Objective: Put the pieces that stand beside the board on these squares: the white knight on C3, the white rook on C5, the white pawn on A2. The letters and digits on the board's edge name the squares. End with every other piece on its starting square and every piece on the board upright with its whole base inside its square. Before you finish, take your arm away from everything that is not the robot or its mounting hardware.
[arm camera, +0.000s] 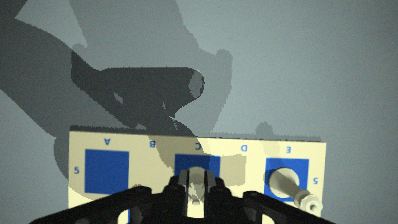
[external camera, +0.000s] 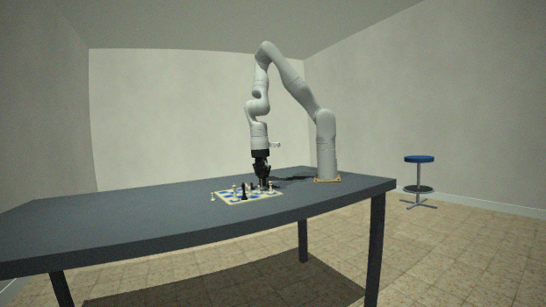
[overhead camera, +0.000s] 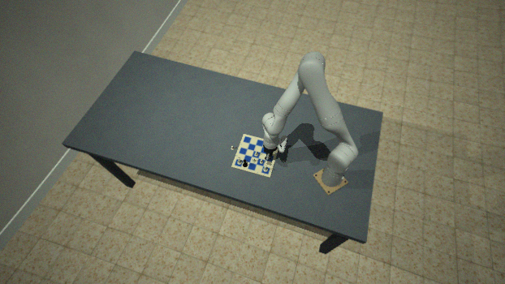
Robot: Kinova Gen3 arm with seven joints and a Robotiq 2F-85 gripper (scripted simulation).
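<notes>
Right now my hand is 10 mm above the white rook. The rest, counted from my hand: white king 160 mm ahead, 50 mm to the left; then black pawn 30 mm ahead, 40 mm to the right, 20 mm below; then chessboard 80 mm ahead, 10 mm to the right, 40 mm below.
</notes>
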